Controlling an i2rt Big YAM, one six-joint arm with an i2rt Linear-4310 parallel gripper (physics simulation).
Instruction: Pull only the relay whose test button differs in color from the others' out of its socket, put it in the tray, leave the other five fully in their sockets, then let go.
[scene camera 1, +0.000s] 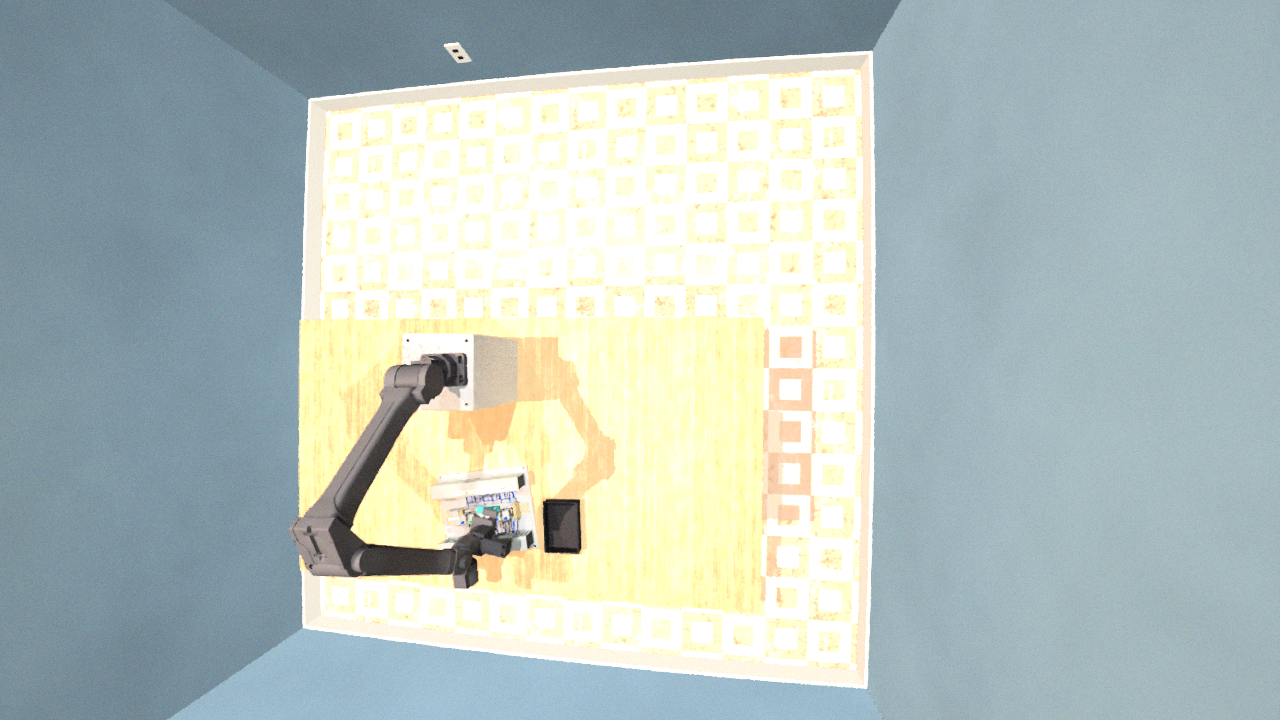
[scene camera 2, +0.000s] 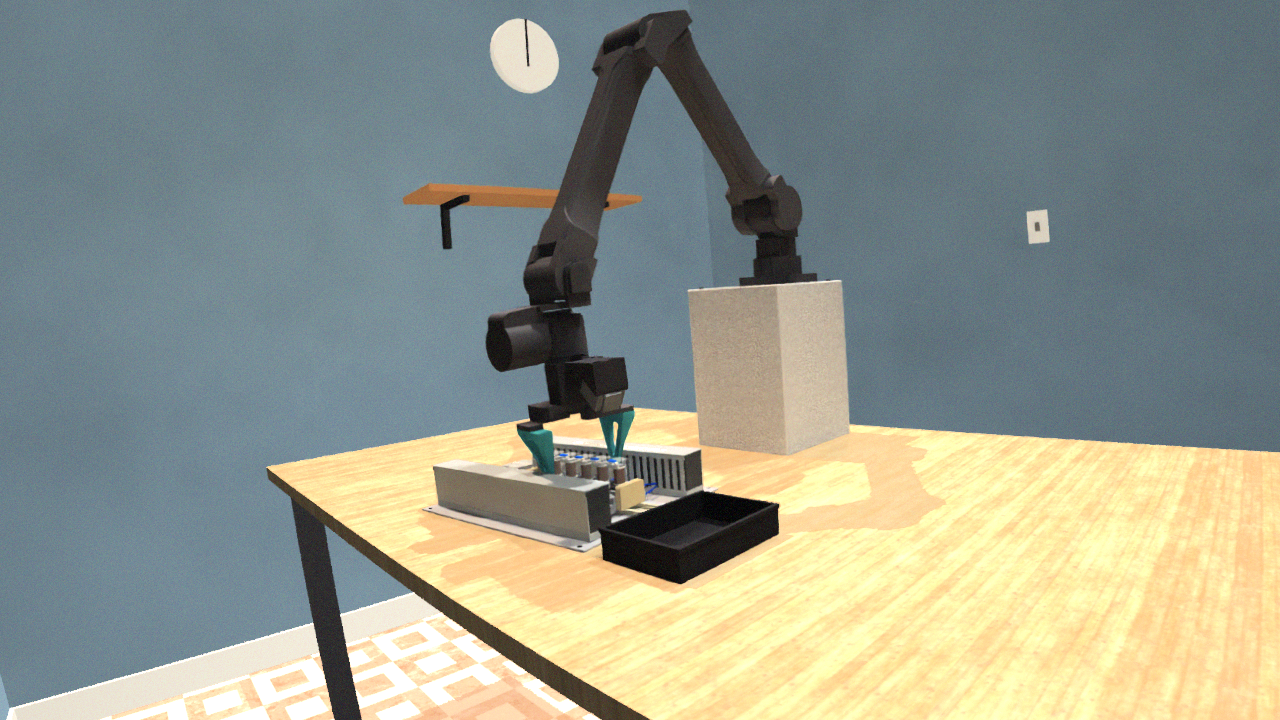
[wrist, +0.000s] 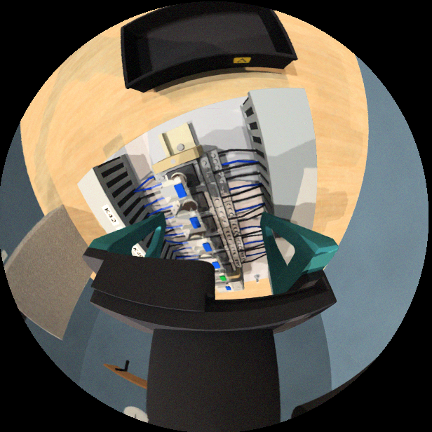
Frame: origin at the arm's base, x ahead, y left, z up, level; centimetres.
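Seen in the pictures: gripper, fingertip midpoint: (scene camera 1: 496, 520) (scene camera 2: 584, 474); arm's base, origin of the base link: (scene camera 1: 445, 369) (scene camera 2: 778, 284).
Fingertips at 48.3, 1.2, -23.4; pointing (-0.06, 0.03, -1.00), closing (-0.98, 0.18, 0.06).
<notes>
Offsets run from my fingertips to a thing's top centre, as dx, dy, dz.
The relay with the green test button (wrist: 223, 278) sits in the row, second from the row's end farthest from the tray. The other five relays have blue buttons, such as the large near-tray relay (wrist: 175, 190). All six appear seated in their sockets. My gripper (scene camera 1: 487, 512) (scene camera 2: 581, 462) (wrist: 212, 217) is open and empty, its teal fingers pointing down, one on each side of the relay row, with the tips low between the ducts. The exact gap from tips to relays cannot be told. The black tray {+2.3, +20.5, -1.4} (scene camera 1: 562, 537) (scene camera 2: 644, 553) (wrist: 200, 71) is empty, beside the panel.
Grey slotted wire ducts {+8.2, -4.6, +1.3} (scene camera 2: 514, 490) (wrist: 287, 130) flank the relay row on the panel plate. A beige end block {-2.5, +5.7, -0.9} (scene camera 2: 629, 495) (wrist: 179, 157) stands at the tray end. Blue and black wires run from the sockets into the ducts. The arm's pale pedestal (scene camera 1: 492, 371) (scene camera 2: 778, 367) stands behind the panel.
</notes>
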